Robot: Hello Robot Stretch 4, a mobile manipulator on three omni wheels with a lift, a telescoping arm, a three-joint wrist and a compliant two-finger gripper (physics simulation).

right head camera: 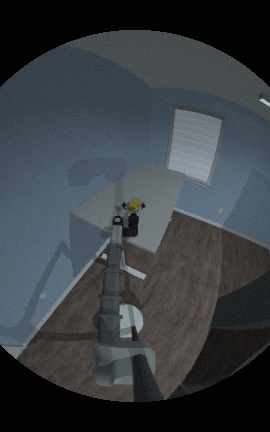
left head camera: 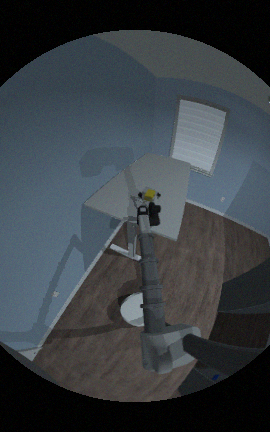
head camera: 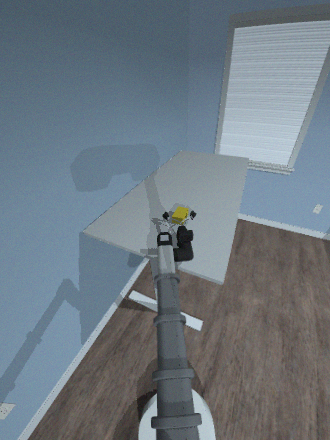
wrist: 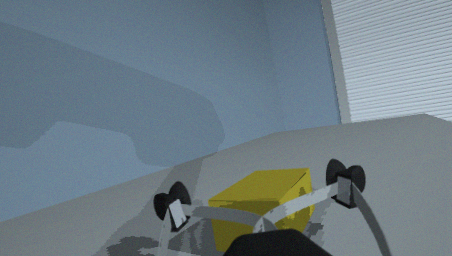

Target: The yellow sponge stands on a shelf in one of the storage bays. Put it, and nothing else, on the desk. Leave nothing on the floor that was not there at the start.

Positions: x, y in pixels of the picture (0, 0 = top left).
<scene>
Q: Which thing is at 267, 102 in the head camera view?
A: A window with blind.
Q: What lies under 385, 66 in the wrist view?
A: A window with blind.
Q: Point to a yellow sponge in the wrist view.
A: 261, 191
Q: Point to a desk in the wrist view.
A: At 398, 155
</scene>
